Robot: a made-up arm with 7 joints.
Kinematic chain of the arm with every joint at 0, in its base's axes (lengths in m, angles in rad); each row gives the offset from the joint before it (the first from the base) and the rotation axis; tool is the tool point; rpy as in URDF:
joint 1: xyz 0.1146 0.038 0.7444 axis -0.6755 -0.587 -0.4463
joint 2: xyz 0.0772 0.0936 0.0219 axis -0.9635 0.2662 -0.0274
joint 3: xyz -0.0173 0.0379 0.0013 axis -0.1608 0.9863 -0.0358
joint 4: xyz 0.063 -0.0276 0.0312 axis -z
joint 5: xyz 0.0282 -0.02 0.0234 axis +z
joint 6: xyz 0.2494 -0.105 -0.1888 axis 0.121 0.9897 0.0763
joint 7: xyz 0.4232 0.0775 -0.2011 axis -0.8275 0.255 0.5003
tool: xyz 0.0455 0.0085 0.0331 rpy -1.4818 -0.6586 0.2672
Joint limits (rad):
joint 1: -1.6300..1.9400
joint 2: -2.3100..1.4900
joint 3: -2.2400..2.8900
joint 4: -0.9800..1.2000
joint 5: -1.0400..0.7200
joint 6: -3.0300..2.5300
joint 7: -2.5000..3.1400
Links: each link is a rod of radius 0.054 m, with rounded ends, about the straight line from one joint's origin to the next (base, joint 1, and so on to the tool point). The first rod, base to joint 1, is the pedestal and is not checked.
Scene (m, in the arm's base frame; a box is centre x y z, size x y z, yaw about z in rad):
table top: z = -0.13
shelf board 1: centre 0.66 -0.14 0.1 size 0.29 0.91 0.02 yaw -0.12
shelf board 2: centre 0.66 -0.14 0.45 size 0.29 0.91 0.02 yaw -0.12
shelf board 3: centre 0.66 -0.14 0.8 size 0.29 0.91 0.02 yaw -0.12
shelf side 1: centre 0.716 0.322 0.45 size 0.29 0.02 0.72 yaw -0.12
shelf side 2: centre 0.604 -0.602 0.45 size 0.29 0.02 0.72 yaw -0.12
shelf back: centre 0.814 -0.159 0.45 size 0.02 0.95 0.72 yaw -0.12
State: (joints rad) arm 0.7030 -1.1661 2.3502 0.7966 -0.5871 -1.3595 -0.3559
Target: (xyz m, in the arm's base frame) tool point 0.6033 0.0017 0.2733
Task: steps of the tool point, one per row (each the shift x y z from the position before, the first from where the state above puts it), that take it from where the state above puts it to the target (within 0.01 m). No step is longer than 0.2 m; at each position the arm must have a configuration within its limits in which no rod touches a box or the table.
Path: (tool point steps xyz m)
1: -0.0776 0.0045 0.0114
2: -0.1095 0.0070 -0.0080
3: -0.1270 0.0264 -0.0035
4: 0.0515 0.0458 -0.1062
5: 0.0273 0.0939 -0.1144
6: -0.0074 0.1453 -0.0996
7: 0.1079 -0.0119 -0.0076
8: 0.0971 -0.0129 0.0076

